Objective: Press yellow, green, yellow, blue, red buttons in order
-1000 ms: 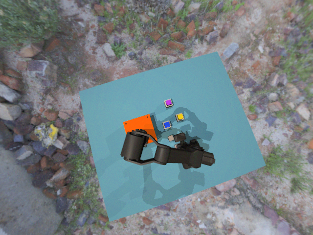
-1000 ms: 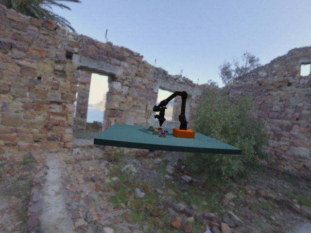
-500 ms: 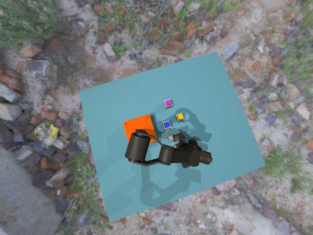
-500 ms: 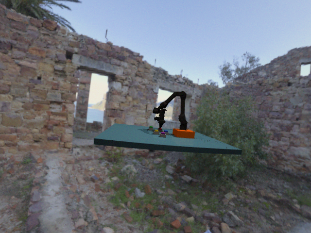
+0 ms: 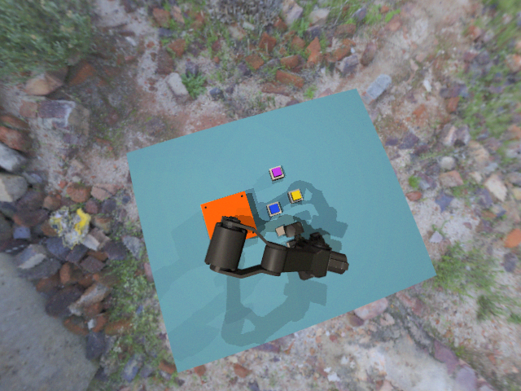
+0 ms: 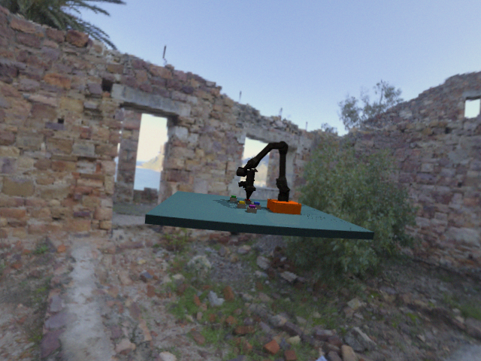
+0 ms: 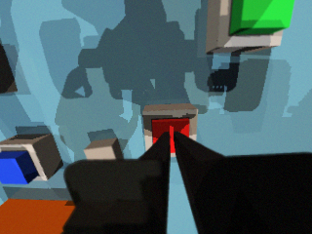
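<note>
The red button lies 1 cm below my gripper tip. From my gripper tip the other things lie so: blue button: 16 cm to the left, 6 cm behind; then block: 7 cm to the left, 5 cm behind, 2 cm below; then green button: 10 cm ahead, 4 cm to the right.
</note>
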